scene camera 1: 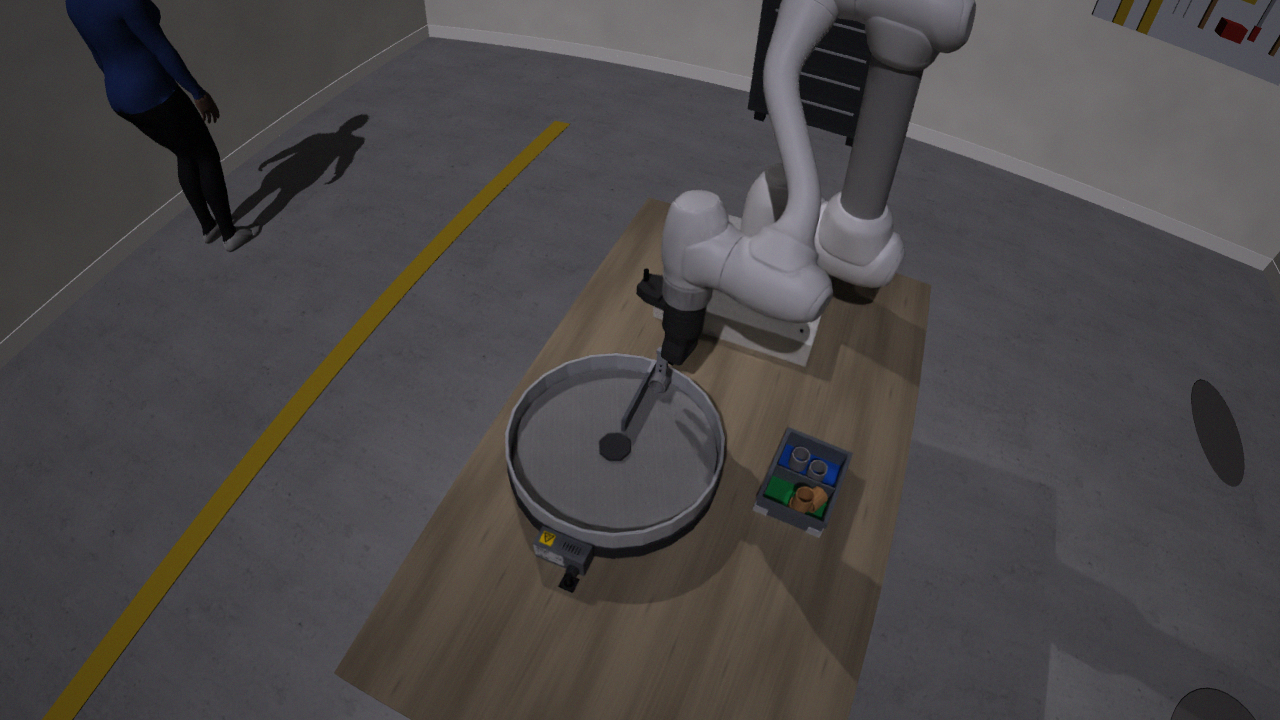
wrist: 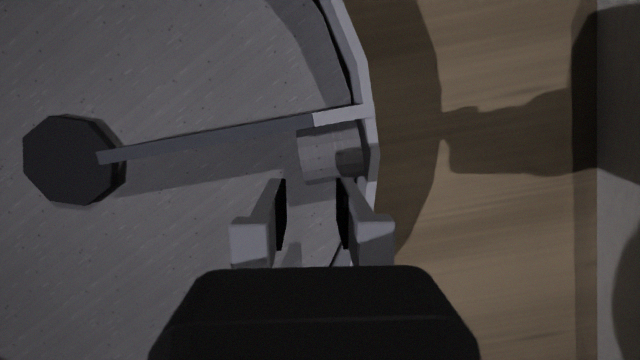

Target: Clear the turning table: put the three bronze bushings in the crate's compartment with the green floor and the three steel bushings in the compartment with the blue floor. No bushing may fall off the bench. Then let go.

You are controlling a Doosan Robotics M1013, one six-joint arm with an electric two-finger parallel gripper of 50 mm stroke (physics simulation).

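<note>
A steel bushing (wrist: pixel 320 155) (scene camera 1: pixel 660 381) lies on its side on the turning table (scene camera 1: pixel 572 488) (wrist: pixel 200 75), in the corner between the grey guide bar (scene camera 1: pixel 637 407) (wrist: pixel 215 136) and the rim. My gripper (wrist: pixel 311 199) (scene camera 1: pixel 663 362) is partly open and empty, pointing down near that bushing at the rim; its fingertips show just below the bushing in the wrist view. In the crate (scene camera 1: pixel 787 516), two steel bushings (scene camera 1: pixel 800 459) (scene camera 1: pixel 818 470) stand on the blue floor. Bronze bushings (scene camera 1: pixel 803 499) sit close together on the green floor; their exact number is hard to tell.
The dark hub (scene camera 1: pixel 614 446) (wrist: pixel 72 160) is at the turning table's centre. A control box (scene camera 1: pixel 563 549) sits at its front edge. The raised rim runs beside my fingers. The robot's pale base plate (scene camera 1: pixel 769 340) lies behind, and the wooden bench (scene camera 1: pixel 626 635) carries everything.
</note>
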